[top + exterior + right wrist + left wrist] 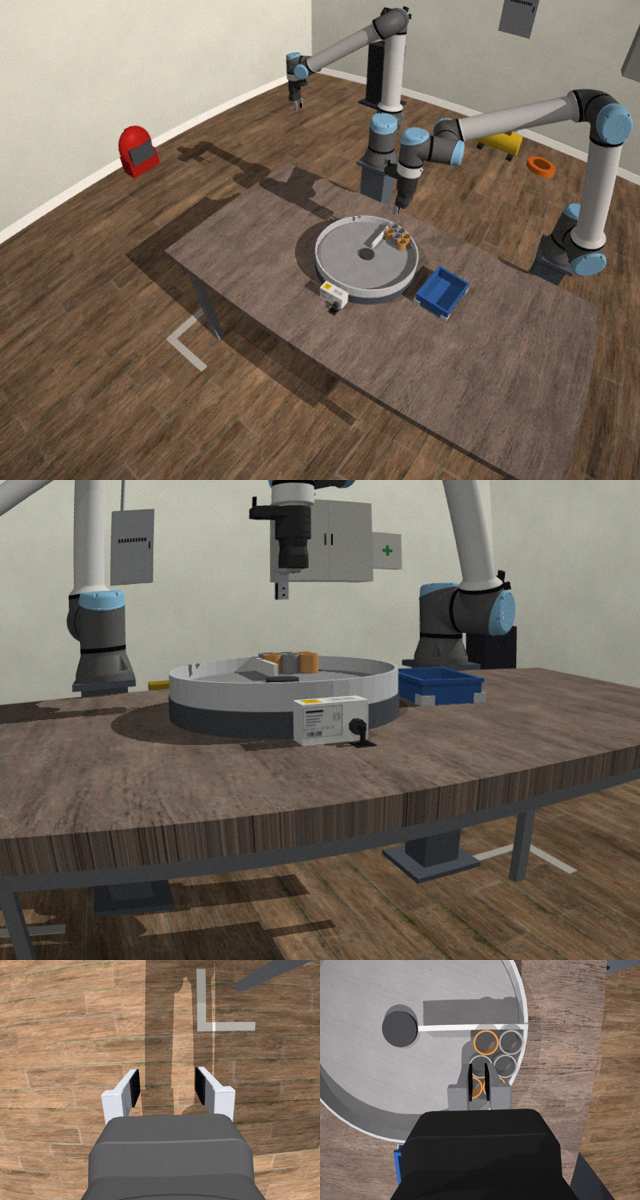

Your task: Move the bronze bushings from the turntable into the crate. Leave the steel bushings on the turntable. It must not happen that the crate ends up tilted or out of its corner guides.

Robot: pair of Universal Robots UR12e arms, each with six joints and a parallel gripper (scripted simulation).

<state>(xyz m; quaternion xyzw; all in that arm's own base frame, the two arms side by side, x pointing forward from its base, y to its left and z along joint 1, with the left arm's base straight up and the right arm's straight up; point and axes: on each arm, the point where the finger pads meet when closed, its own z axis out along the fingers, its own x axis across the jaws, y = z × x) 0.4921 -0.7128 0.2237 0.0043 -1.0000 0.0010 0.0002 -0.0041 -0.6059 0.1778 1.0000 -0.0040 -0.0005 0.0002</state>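
Observation:
My left gripper is now 130 mm short of the turntable, 30 mm to the left of it and 170 mm above it. Also, from my left hand: blue crate (70 mm ahead, 310 mm to the left, 200 mm below).

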